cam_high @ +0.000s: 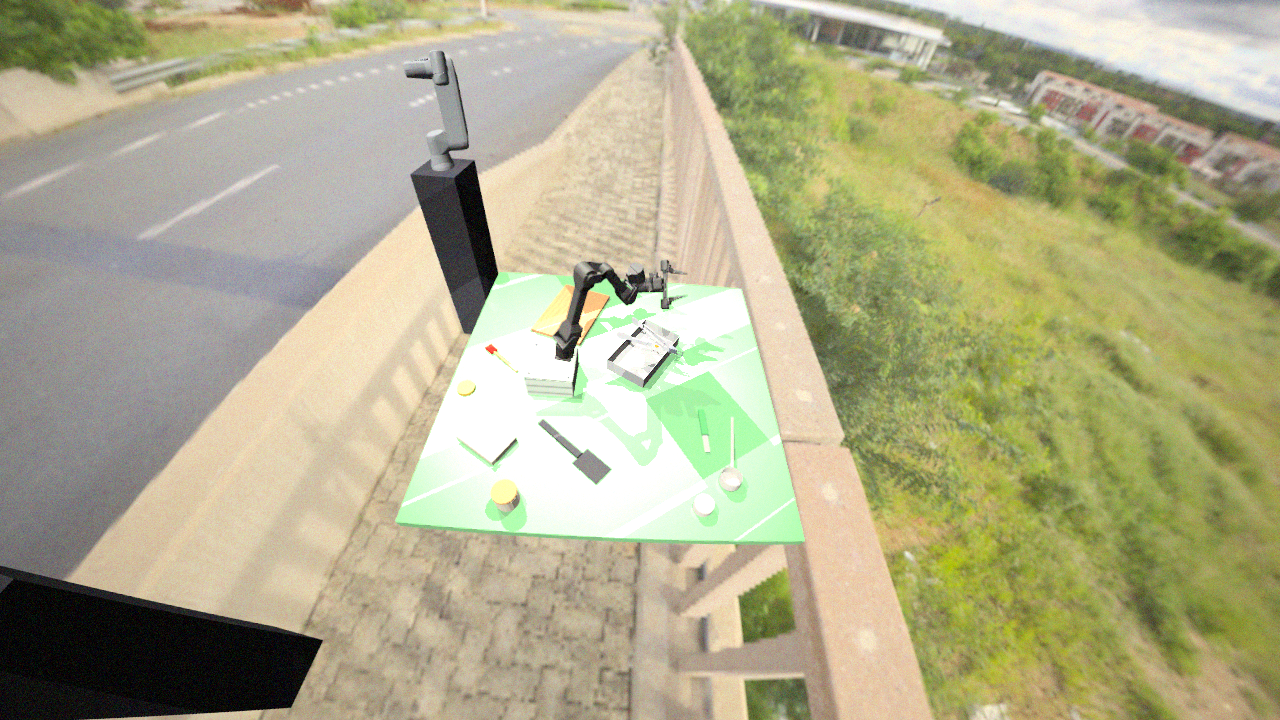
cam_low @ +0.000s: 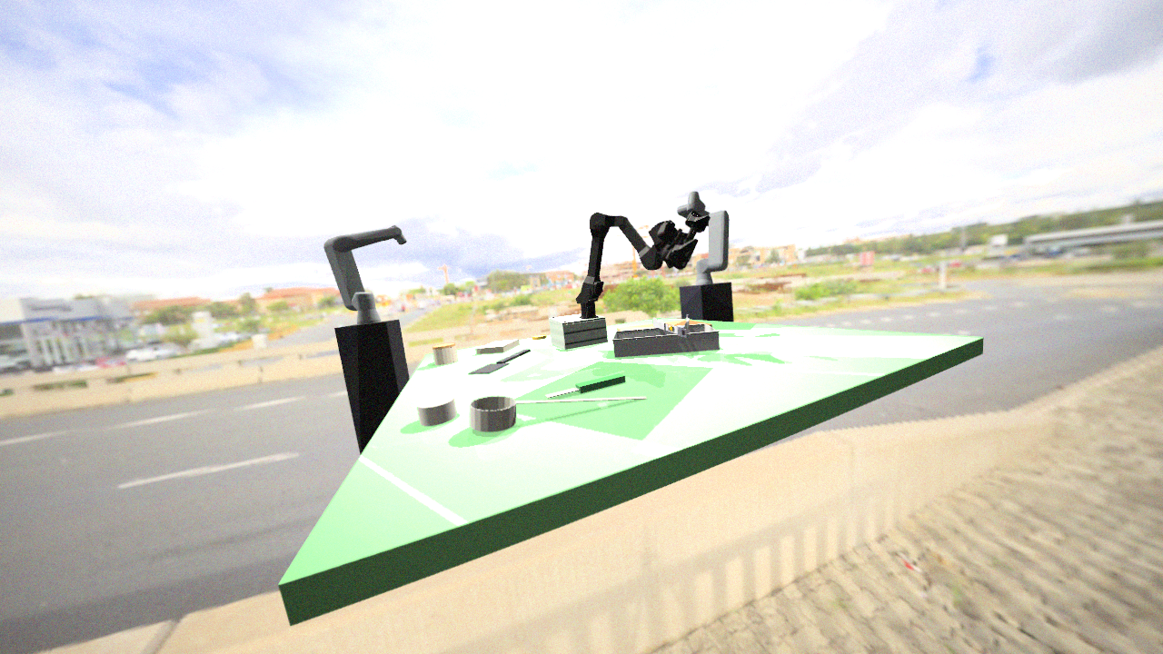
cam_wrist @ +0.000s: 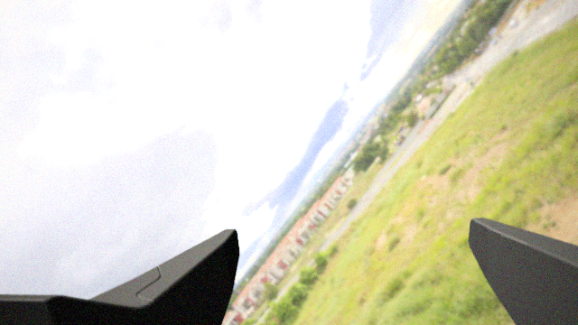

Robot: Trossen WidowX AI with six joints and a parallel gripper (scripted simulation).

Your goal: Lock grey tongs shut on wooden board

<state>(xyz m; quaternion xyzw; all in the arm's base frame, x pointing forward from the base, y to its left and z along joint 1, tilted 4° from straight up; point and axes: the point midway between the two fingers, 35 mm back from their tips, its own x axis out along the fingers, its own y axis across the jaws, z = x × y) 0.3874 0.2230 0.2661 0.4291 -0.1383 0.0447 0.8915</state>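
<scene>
Now: gripper tip 28 cm above the yellow latch piece, 8 cm to the left of it and 8 cm past it. Also, from my gripper tip: wooden board: 49 cm behind, 34 cm below, 13 cm to the left; green-handled tool: 43 cm to the right, 34 cm below, 14 cm ahead; grey roasting tin: 32 cm below, 13 cm behind, 8 cm to the right.
</scene>
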